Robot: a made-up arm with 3 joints. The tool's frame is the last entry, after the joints. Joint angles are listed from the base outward. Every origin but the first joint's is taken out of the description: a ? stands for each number. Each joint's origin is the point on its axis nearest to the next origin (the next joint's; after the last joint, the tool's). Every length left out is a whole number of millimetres.
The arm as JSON. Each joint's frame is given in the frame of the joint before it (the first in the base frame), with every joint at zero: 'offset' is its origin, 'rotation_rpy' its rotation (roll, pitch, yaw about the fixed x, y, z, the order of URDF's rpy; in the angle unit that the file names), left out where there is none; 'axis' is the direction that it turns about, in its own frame. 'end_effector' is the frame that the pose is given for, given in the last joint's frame.
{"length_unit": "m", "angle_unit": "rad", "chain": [
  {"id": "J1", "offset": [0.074, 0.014, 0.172], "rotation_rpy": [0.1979, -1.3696, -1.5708], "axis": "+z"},
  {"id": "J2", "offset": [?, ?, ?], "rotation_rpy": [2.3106, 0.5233, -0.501], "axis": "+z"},
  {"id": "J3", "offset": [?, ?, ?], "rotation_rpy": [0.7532, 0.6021, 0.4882], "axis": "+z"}
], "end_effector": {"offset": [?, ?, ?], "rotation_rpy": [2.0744, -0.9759, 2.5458]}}
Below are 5 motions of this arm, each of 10 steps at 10 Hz.
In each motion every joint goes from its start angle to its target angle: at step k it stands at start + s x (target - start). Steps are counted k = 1, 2, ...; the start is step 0. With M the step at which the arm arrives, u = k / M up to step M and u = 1 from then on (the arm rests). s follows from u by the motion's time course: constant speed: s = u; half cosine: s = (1 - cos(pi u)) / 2; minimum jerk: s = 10 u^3 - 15 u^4 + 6 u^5.
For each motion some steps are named. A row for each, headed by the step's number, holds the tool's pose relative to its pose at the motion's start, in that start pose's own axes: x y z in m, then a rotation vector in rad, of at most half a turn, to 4 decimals.
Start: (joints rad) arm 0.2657 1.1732 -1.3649
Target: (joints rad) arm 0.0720 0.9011 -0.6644
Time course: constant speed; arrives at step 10
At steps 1, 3, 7, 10:
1: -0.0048 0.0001 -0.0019 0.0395 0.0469 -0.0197
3: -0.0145 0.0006 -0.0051 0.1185 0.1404 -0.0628
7: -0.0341 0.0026 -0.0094 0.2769 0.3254 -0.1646
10: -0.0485 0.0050 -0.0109 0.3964 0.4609 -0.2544

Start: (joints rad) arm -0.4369 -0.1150 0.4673
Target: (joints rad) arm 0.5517 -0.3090 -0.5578
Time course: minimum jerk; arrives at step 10
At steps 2, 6, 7, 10:
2: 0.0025 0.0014 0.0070 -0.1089 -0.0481 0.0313
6: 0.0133 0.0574 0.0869 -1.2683 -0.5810 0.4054
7: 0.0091 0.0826 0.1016 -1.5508 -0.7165 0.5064
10: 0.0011 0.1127 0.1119 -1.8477 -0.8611 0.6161

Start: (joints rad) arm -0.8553 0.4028 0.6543
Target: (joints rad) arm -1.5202 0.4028 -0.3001
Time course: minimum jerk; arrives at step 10
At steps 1, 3, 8, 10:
1: 0.0001 -0.0008 0.0000 -0.0013 -0.0046 0.0006
3: 0.0014 -0.0151 -0.0008 -0.0267 -0.0875 0.0076
8: -0.0010 -0.0825 -0.0202 -0.2000 -0.4760 -0.0782
10: -0.0019 -0.0869 -0.0226 -0.2163 -0.5008 -0.0918

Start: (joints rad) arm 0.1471 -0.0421 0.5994
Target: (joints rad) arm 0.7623 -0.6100 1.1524
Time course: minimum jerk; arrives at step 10
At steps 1, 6, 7, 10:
1: 0.0000 0.0002 0.0004 -0.0048 0.0002 -0.0022
6: -0.0003 0.0243 0.0343 -0.3425 -0.0948 -0.1952
7: -0.0012 0.0324 0.0419 -0.4059 -0.1472 -0.2375
10: -0.0026 0.0420 0.0496 -0.4663 -0.2141 -0.2778

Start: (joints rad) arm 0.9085 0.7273 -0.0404
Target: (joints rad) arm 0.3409 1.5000 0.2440
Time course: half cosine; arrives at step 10
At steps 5, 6, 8, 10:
5: -0.0157 0.0015 0.0080 0.6804 -0.1283 -0.0807
6: -0.0215 -0.0004 0.0133 0.8854 -0.1846 -0.0880
8: -0.0329 -0.0066 0.0229 1.2086 -0.2944 -0.0786
10: -0.0381 -0.0100 0.0266 1.3285 -0.3427 -0.0674

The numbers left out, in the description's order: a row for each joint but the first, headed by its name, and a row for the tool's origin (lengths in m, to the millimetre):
J2: -0.165 -0.024 0.0
J3: 0.04 -0.032 0.0
tool: -0.018 -0.035 0.0

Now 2 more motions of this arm.
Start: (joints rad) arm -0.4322 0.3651 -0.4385
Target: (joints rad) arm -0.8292 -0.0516 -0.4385
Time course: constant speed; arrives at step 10
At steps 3, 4, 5, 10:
3: -0.0146 -0.0107 -0.0151 -0.0346 0.0699 -0.0795
4: -0.0199 -0.0137 -0.0202 -0.0451 0.0953 -0.1046
5: -0.0254 -0.0163 -0.0252 -0.0552 0.1216 -0.1288
10: -0.0554 -0.0248 -0.0498 -0.0979 0.2664 -0.2367

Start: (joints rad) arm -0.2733 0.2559 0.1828
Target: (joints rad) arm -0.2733 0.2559 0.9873
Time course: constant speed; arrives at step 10
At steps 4, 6, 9, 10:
4: -0.0068 0.0105 -0.0018 0.2665 0.1580 -0.0870
6: -0.0099 0.0160 -0.0012 0.3998 0.2369 -0.1305
9: -0.0138 0.0242 0.0015 0.5997 0.3554 -0.1958
10: -0.0150 0.0268 0.0028 0.6663 0.3949 -0.2176

